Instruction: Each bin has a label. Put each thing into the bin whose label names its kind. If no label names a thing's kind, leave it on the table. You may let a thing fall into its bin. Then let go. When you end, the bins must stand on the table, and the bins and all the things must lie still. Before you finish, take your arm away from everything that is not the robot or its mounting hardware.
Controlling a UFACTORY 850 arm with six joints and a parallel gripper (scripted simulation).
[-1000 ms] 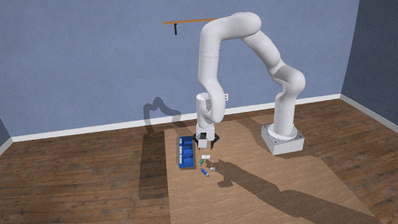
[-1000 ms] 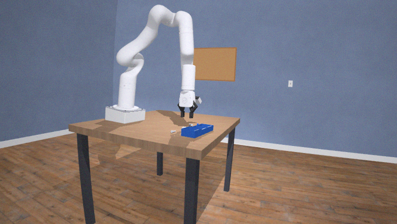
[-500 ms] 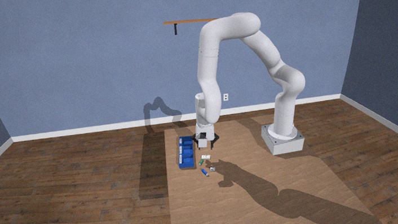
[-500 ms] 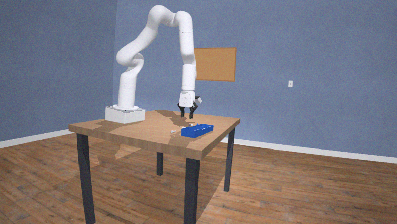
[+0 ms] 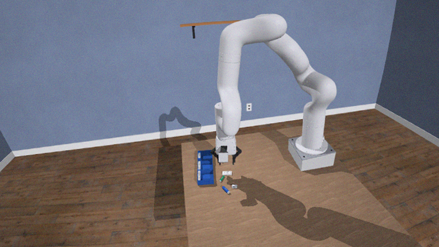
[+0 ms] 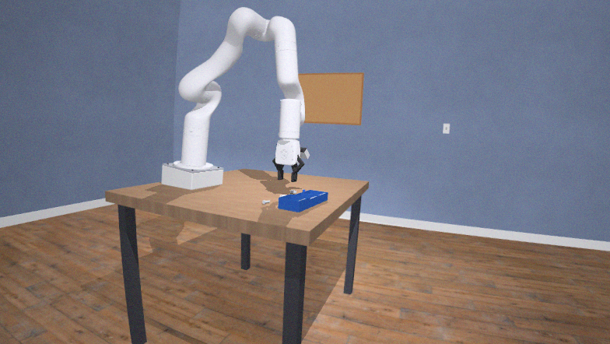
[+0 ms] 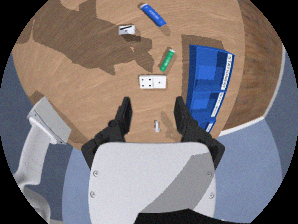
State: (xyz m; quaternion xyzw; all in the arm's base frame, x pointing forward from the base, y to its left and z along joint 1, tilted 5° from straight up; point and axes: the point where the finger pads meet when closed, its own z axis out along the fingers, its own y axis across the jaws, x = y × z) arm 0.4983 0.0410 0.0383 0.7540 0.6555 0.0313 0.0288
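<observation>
Now: the white domino-like tile 80 mm below my hand. From my hand the other things lie so: blue cylinder 20 mm ahead, 130 mm to the left, 80 mm below; joined blue bins 110 mm ahead, 60 mm to the right, 70 mm below; green cylinder 30 mm ahead, 40 mm to the left, 80 mm below.
</observation>
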